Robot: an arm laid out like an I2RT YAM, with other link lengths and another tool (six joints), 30 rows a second.
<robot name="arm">
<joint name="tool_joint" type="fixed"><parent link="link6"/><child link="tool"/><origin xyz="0.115 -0.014 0" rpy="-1.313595 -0.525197 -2.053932"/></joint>
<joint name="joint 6" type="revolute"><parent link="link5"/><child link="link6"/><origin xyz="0.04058 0 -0.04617"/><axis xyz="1 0 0"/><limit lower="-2.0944" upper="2.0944"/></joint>
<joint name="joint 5" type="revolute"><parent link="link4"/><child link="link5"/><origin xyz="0.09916 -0.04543 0.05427"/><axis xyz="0 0 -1"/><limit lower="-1.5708" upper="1.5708"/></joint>
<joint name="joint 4" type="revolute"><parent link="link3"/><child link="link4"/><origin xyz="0.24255 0.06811 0.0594"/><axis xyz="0 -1 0"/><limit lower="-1.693" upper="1.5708"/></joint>
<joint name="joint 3" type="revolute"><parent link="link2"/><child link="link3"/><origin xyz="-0.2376 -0.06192 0"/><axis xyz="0 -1 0"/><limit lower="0" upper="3.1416"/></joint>
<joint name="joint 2" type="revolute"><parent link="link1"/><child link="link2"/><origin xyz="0.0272 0.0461 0.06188"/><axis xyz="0 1 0"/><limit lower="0" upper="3.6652"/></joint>
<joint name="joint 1" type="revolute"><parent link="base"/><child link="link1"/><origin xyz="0 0 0.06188"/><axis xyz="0 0 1"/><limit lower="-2.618" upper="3.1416"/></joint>
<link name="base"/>
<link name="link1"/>
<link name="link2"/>
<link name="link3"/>
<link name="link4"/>
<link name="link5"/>
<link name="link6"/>
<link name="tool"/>
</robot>
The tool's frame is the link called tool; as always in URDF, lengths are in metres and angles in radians.
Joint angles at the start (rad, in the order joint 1, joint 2, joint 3, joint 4, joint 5, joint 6):
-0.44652, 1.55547, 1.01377, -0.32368, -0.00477, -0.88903
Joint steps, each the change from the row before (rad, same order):
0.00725, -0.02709, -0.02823, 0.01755, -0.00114, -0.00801
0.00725, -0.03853, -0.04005, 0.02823, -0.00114, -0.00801
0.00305, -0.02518, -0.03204, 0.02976, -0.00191, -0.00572
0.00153, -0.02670, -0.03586, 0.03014, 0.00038, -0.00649
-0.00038, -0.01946, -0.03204, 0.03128, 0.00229, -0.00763
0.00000, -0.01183, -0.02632, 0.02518, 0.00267, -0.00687
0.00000, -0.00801, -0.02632, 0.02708, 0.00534, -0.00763
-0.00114, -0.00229, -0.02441, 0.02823, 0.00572, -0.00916
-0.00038, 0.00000, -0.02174, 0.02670, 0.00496, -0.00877
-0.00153, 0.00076, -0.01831, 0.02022, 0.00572, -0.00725
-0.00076, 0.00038, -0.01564, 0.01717, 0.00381, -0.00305
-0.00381, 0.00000, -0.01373, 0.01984, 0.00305, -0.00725
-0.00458, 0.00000, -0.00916, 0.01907, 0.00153, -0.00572
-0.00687, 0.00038, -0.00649, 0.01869, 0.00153, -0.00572
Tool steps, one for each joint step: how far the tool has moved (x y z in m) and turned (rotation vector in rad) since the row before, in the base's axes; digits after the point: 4 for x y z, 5 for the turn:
-0.0017, 0.0046, 0.0026, -0.01101, -0.01299, 0.01405
-0.0026, 0.0050, 0.0041, -0.01540, -0.02235, 0.01396
-0.0016, 0.0026, 0.0022, -0.01190, -0.01979, 0.00851
-0.0029, 0.0020, 0.0012, -0.01314, -0.01713, 0.00587
-0.0025, 0.0006, 0.0001, -0.01422, -0.01413, 0.00328
-0.0022, 0.0006, -0.0017, -0.01067, -0.00692, 0.00276
-0.0022, 0.0002, -0.0028, -0.01204, -0.00416, 0.00124
-0.0020, -0.0005, -0.0039, -0.01219, -0.00111, 0.00078
-0.0015, -0.0002, -0.0039, -0.01097, -0.00034, 0.00179
-0.0020, -0.0006, -0.0040, -0.00881, 0.00290, -0.00097
-0.0017, -0.0002, -0.0033, -0.00483, 0.00102, -0.00158
-0.0013, -0.0016, -0.0018, -0.00926, -0.00226, -0.00130
-0.0004, -0.0021, 0.0000, -0.00896, -0.00659, -0.00198
-0.0003, -0.0032, 0.0010, -0.00983, -0.00824, -0.00433

